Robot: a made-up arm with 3 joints. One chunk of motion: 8 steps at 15 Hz.
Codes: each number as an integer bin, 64 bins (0 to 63) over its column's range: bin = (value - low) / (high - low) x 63, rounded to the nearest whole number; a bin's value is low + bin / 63 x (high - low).
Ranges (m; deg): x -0.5..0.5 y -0.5..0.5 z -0.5..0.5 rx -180..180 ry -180..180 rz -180..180
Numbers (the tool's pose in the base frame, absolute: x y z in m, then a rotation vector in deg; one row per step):
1: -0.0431 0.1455 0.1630 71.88 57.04 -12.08
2: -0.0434 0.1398 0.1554 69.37 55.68 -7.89
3: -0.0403 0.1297 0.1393 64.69 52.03 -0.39
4: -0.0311 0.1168 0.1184 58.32 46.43 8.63
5: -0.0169 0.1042 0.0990 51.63 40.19 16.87
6: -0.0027 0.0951 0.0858 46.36 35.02 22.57
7: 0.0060 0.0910 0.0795 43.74 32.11 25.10
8: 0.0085 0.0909 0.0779 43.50 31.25 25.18
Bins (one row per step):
1: 29 41 42 44 41 29
2: 29 40 41 44 41 30
3: 29 40 40 43 41 31
4: 30 39 39 42 40 33
5: 30 38 38 41 39 34
6: 31 37 37 40 38 35
7: 32 37 37 39 37 36
8: 32 37 36 39 37 36

